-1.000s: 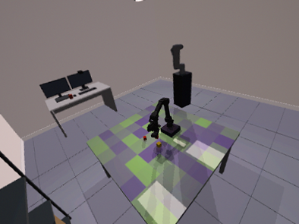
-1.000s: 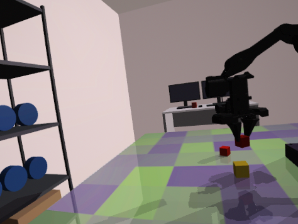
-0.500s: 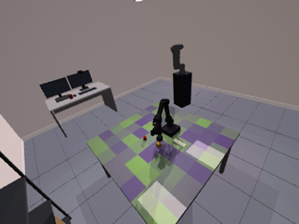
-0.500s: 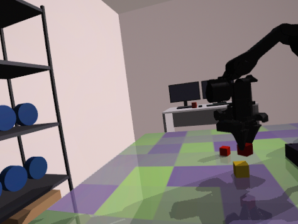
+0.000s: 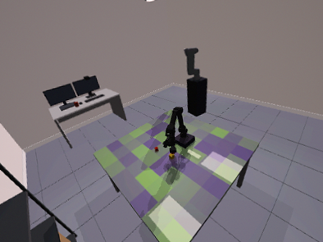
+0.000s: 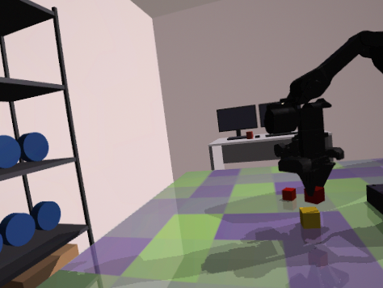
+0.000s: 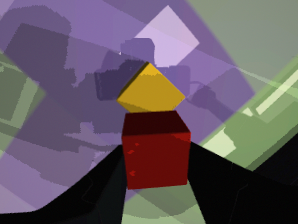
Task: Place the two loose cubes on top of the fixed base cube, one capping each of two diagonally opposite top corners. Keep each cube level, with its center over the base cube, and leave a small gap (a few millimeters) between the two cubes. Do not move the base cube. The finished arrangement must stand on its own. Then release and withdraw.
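Now: the yellow cube 70 mm below my gripper tip, 20 mm ahead of it and 10 mm to the right of it. The rest, counted from my gripper tip: red cube: right at my gripper tip.
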